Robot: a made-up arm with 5 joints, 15 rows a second.
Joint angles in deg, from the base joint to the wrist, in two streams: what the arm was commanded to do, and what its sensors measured. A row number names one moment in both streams.
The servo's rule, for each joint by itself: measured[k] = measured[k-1] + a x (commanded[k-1-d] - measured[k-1]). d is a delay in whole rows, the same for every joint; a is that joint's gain. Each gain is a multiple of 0.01, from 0.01 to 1. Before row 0 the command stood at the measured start. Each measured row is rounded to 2 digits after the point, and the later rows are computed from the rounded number. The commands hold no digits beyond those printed.
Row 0, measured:
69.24, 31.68, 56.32, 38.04, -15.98
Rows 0 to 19, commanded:
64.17, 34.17, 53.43, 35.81, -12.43
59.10, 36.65, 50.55, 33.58, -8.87
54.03, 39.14, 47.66, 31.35, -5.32
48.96, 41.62, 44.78, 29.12, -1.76
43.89, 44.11, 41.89, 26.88, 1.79
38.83, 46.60, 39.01, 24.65, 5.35
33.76, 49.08, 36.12, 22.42, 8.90
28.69, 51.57, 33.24, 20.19, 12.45
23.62, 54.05, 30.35, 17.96, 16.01
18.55, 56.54, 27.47, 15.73, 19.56
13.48, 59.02, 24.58, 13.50, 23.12
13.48, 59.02, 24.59, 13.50, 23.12
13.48, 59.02, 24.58, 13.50, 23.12
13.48, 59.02, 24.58, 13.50, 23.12
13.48, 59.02, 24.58, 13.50, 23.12
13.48, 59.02, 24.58, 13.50, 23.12
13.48, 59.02, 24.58, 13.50, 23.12
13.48, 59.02, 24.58, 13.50, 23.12
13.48, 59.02, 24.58, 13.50, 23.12
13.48, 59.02, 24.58, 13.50, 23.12
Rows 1 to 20, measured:
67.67, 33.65, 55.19, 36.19, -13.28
65.01, 36.02, 53.38, 34.02, -9.93
61.61, 38.48, 51.15, 31.80, -6.43
57.69, 40.96, 48.67, 29.58, -2.88
53.41, 43.45, 46.03, 27.34, 0.67
48.89, 45.94, 43.29, 25.11, 4.23
44.20, 48.42, 40.49, 22.88, 7.78
39.39, 50.91, 37.66, 20.65, 11.33
34.50, 53.39, 34.81, 18.42, 14.89
29.56, 55.88, 31.95, 16.19, 18.44
24.58, 58.36, 29.08, 13.96, 22.00
21.14, 58.88, 27.33, 13.58, 22.85
18.77, 58.99, 26.26, 13.51, 23.06
17.13, 59.01, 25.60, 13.50, 23.11
16.00, 59.02, 25.20, 13.50, 23.12
15.22, 59.02, 24.96, 13.50, 23.12
14.68, 59.02, 24.81, 13.50, 23.12
14.31, 59.02, 24.72, 13.50, 23.12
14.05, 59.02, 24.67, 13.50, 23.12
13.87, 59.02, 24.63, 13.50, 23.12
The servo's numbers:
d 0
a 0.31 0.79 0.39 0.83 0.76

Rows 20 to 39, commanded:
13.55, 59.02, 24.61, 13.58, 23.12
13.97, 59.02, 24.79, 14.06, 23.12
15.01, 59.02, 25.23, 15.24, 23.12
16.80, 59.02, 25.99, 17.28, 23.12
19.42, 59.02, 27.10, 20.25, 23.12
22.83, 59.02, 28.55, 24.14, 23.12
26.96, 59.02, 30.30, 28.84, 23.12
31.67, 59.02, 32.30, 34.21, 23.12
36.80, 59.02, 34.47, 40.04, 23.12
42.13, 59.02, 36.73, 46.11, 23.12
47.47, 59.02, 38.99, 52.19, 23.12
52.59, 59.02, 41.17, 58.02, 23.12
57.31, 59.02, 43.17, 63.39, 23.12
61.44, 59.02, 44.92, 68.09, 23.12
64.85, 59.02, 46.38, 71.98, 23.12
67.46, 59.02, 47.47, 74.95, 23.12
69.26, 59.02, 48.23, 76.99, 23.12
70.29, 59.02, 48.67, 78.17, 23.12
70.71, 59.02, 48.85, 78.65, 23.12
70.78, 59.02, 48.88, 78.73, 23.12
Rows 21 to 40, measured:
13.77, 59.02, 24.62, 13.57, 23.12
13.83, 59.02, 24.69, 13.98, 23.12
14.20, 59.02, 24.90, 15.03, 23.12
15.01, 59.02, 25.33, 16.90, 23.12
16.38, 59.02, 26.02, 19.68, 23.12
18.38, 59.02, 27.01, 23.38, 23.12
21.04, 59.02, 28.29, 27.91, 23.12
24.34, 59.02, 29.85, 33.14, 23.12
28.20, 59.02, 31.65, 38.87, 23.12
32.52, 59.02, 33.63, 44.88, 23.12
37.15, 59.02, 35.72, 50.95, 23.12
41.94, 59.02, 37.85, 56.82, 23.12
46.70, 59.02, 39.92, 62.27, 23.12
51.27, 59.02, 41.87, 67.10, 23.12
55.48, 59.02, 43.63, 71.15, 23.12
59.19, 59.02, 45.13, 74.30, 23.12
62.31, 59.02, 46.34, 76.53, 23.12
64.78, 59.02, 47.25, 77.89, 23.12
66.62, 59.02, 47.87, 78.52, 23.12
67.91, 59.02, 48.26, 78.69, 23.12

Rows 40 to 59, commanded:
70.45, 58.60, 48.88, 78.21, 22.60
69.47, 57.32, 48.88, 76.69, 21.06
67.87, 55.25, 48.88, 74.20, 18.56
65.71, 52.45, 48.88, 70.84, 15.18
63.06, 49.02, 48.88, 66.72, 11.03
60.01, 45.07, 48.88, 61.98, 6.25
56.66, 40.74, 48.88, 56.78, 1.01
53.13, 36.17, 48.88, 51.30, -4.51
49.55, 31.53, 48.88, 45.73, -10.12
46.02, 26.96, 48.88, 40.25, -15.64
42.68, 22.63, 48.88, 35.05, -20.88
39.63, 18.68, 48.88, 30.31, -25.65
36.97, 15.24, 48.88, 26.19, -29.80
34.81, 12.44, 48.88, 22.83, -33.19
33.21, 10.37, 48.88, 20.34, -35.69
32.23, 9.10, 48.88, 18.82, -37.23
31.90, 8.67, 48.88, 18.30, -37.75
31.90, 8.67, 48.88, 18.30, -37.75
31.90, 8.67, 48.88, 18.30, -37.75
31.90, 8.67, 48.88, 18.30, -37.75
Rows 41 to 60, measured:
68.70, 58.69, 48.50, 78.29, 22.72
68.94, 57.61, 48.65, 76.96, 21.46
68.61, 55.75, 48.74, 74.67, 19.26
67.71, 53.14, 48.79, 71.49, 16.16
66.27, 49.89, 48.83, 67.53, 12.26
64.33, 46.08, 48.85, 62.92, 7.69
61.95, 41.86, 48.86, 57.82, 2.61
59.22, 37.36, 48.87, 52.41, -2.80
56.22, 32.75, 48.87, 46.87, -8.36
53.06, 28.18, 48.87, 41.38, -13.89
49.84, 23.80, 48.87, 36.13, -19.20
46.67, 19.76, 48.87, 31.30, -24.10
43.66, 16.19, 48.87, 27.06, -28.43
40.92, 13.23, 48.87, 23.55, -32.05
38.53, 10.97, 48.87, 20.89, -34.82
36.58, 9.49, 48.87, 19.17, -36.65
35.13, 8.84, 48.87, 18.45, -37.49
34.13, 8.71, 48.87, 18.33, -37.69
33.44, 8.68, 48.87, 18.31, -37.74
32.96, 8.67, 48.87, 18.30, -37.75

